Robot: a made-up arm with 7 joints.
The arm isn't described. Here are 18 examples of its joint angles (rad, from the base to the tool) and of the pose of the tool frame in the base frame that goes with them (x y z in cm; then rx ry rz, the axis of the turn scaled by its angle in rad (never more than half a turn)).
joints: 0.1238 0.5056 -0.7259 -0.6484 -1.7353 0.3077 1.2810
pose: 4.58 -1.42 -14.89 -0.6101 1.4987 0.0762
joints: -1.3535 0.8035 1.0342 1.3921 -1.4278 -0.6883 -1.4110
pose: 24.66 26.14 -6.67 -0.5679 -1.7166 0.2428
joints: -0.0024 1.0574 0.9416 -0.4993 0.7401 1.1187 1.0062
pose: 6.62 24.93 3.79 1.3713 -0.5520 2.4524
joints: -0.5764 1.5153 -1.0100 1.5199 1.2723 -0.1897 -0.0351
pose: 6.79 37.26 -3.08 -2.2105 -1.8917 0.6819
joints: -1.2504 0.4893 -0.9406 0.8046 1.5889 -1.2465 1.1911
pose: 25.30 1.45 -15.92 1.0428 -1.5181 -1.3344
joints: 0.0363 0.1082 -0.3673 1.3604 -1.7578 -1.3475 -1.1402
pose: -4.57 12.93 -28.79 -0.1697 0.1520 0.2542
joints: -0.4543 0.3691 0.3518 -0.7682 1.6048 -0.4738 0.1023
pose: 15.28 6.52 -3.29 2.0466 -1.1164 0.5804
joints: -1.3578 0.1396 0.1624 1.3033 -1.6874 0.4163 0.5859
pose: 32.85 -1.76 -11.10 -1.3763 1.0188 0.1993
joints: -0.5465 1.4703 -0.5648 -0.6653 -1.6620 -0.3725 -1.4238
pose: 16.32 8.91 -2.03 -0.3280 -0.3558 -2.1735
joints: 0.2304 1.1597 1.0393 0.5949 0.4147 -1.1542 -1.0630
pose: 7.87 27.99 -1.43 1.6505 0.5680 -0.7150
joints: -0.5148 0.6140 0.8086 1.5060 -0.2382 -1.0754 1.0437
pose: 12.46 25.25 -19.90 0.0620 -0.2631 2.0254
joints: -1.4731 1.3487 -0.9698 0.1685 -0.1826 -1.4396 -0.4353
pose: 18.54 8.61 5.14 1.4256 -1.3874 -1.4797
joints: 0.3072 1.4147 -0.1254 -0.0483 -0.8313 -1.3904 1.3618
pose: 10.50 18.40 -4.55 -0.2071 -0.7573 0.8098
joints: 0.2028 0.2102 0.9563 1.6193 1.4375 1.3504 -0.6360
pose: -18.17 12.62 -22.46 0.2610 -2.8533 -0.1400
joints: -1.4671 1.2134 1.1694 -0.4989 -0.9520 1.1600 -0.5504
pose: 5.50 19.15 14.99 0.3442 -1.2254 -0.3291
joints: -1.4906 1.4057 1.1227 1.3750 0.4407 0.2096 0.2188
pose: 15.02 34.61 5.67 -0.2434 -0.1825 1.3539
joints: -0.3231 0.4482 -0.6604 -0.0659 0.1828 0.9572 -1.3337
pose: 14.81 4.77 -23.48 0.2236 1.3455 -1.5371
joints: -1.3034 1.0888 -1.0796 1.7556 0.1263 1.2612 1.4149
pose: 13.41 30.28 -1.81 -1.9828 -0.7301 -1.6235
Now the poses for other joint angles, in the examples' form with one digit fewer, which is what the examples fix.
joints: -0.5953 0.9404 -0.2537 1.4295 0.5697 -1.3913 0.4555
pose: 16.2 21.4 -17.4 1.063 -0.204 -0.311
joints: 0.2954 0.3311 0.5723 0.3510 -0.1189 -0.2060 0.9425
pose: 1.2 21.4 -22.5 0.592 0.347 1.543
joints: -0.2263 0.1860 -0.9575 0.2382 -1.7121 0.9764 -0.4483
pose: 2.8 -7.1 -23.5 -1.500 1.648 -1.368
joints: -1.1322 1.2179 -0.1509 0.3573 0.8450 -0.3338 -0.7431
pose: 25.1 16.9 6.6 2.079 0.182 -0.218
